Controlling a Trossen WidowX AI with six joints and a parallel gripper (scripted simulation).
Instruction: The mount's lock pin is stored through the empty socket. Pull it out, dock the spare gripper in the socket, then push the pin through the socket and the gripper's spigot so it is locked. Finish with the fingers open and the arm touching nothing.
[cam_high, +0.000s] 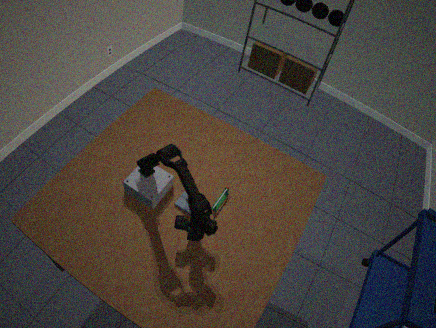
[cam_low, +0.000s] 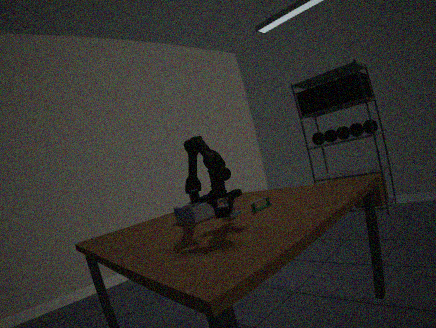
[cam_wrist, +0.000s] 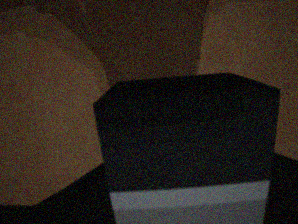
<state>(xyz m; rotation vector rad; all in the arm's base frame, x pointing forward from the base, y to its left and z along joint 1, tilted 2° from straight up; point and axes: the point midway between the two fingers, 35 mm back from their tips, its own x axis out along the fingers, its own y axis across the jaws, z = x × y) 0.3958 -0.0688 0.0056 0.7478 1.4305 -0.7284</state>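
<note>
Now: gripper tip 130 mm past the socket mount and 110 mm to the right of it. Round my gripper tip: spare gripper (20 mm above, 10 mm to the left, 10 mm behind); green holder (250 mm to the left, 40 mm behind, 20 mm below).
</note>
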